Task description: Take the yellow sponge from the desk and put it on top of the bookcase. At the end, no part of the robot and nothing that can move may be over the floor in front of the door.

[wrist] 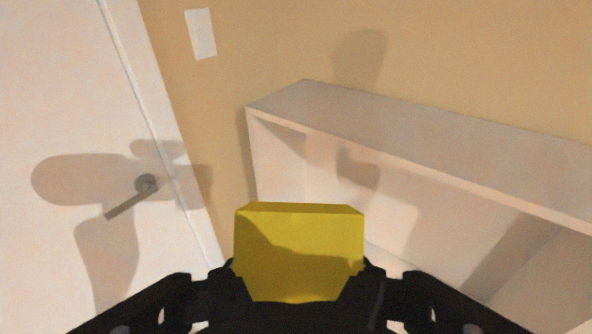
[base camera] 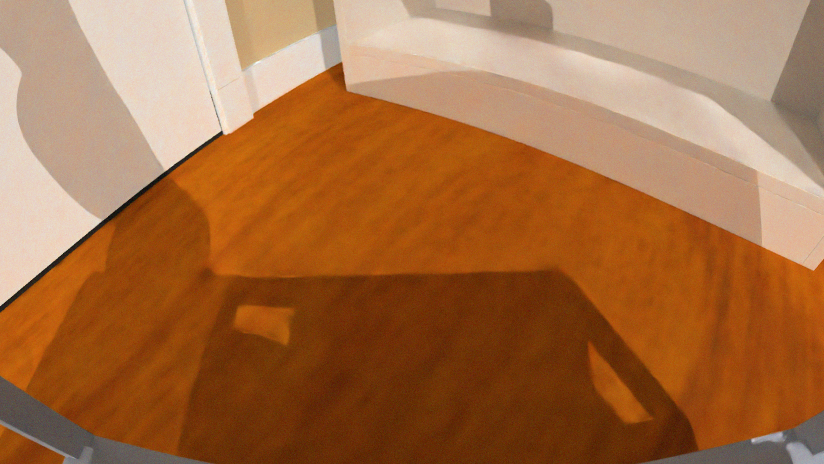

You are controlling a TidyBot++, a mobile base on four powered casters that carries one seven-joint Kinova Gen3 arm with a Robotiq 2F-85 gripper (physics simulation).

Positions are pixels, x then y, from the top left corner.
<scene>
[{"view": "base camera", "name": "white bookcase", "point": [709, 113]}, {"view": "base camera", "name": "white door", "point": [106, 106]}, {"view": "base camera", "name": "white skirting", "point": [266, 80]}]
</scene>
